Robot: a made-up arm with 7 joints.
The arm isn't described. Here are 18 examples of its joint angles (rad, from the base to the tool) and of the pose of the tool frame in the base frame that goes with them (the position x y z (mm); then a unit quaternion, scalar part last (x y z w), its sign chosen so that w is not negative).
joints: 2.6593 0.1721 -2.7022 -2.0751 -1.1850 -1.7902 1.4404
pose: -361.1 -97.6 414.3 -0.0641 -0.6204 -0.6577 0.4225
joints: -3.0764 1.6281 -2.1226 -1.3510 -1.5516 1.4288 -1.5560
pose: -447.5 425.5 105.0 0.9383 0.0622 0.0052 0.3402
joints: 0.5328 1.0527 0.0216 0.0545 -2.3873 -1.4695 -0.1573
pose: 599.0 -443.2 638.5 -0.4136 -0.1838 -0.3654 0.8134
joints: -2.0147 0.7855 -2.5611 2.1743 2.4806 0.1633 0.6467
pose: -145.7 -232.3 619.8 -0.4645 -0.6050 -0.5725 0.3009
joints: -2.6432 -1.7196 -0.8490 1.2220 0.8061 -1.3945 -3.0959
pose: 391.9 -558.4 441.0 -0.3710 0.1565 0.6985 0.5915
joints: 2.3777 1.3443 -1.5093 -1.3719 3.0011 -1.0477 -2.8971
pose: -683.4 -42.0 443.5 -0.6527 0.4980 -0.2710 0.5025
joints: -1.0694 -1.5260 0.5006 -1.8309 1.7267 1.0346 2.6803
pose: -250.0 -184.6 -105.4 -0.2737 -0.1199 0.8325 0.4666
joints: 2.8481 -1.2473 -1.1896 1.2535 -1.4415 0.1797 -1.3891
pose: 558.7 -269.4 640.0 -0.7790 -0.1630 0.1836 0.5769
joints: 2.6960 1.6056 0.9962 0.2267 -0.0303 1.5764 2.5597
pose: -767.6 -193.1 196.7 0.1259 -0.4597 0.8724 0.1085
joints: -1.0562 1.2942 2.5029 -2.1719 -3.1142 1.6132 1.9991
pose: -78.3 223.4 104.3 -0.6515 0.4360 0.2843 0.5519
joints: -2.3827 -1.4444 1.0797 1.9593 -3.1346 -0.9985 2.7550
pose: 354.1 174.2 495.4 -0.1795 0.6678 -0.6696 0.2709
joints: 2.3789 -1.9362 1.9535 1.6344 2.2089 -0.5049 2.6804
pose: -131.8 509.8 25.8 0.7561 -0.0943 0.6041 0.2336
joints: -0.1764 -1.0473 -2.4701 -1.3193 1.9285 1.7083 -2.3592
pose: -183.8 -230.8 851.3 0.3231 -0.7331 0.3709 0.4698
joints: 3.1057 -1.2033 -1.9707 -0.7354 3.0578 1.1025 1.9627
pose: 566.6 345.8 691.0 0.6687 0.4611 -0.0743 0.5785
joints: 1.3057 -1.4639 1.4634 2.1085 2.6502 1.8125 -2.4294
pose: -438.0 128.7 319.6 0.0553 0.5733 -0.6439 0.5037
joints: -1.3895 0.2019 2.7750 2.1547 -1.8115 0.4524 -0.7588
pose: 107.3 -365.4 504.6 -0.3974 -0.4496 -0.1842 0.7785
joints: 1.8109 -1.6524 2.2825 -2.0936 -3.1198 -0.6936 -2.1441
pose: 369.3 131.8 556.0 -0.8850 -0.1592 0.4337 0.0583
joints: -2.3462 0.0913 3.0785 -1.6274 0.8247 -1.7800 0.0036
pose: -282.6 320.9 583.0 -0.2950 -0.3128 0.8392 0.3329
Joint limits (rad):
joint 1: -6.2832..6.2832
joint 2: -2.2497..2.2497
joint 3: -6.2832..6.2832
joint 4: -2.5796..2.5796
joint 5: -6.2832..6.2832
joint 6: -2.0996..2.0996
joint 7: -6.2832..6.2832
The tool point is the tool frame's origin. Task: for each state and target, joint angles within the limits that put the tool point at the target. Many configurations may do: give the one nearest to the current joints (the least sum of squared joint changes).
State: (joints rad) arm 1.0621 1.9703 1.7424 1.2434 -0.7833 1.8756 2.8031
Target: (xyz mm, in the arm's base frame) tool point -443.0 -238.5 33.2
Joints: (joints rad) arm 1.6804 2.2187 1.5525 1.4445 -0.7804 1.7896 2.8031
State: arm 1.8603 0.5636 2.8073 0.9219 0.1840 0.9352 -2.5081
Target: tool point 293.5 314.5 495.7
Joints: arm 2.2384 -0.0413 3.1848 1.8377 0.2092 1.0307 -2.5081
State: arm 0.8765 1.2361 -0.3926 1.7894 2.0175 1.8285 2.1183
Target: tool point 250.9 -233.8 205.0
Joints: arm 0.9067 0.7505 -0.4448 2.2719 1.9517 2.0008 2.1183
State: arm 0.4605 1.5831 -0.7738 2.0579 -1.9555 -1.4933 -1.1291
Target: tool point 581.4 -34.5 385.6
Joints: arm 0.6205 0.7986 -1.0454 1.4674 -1.8729 -1.5215 -1.1291
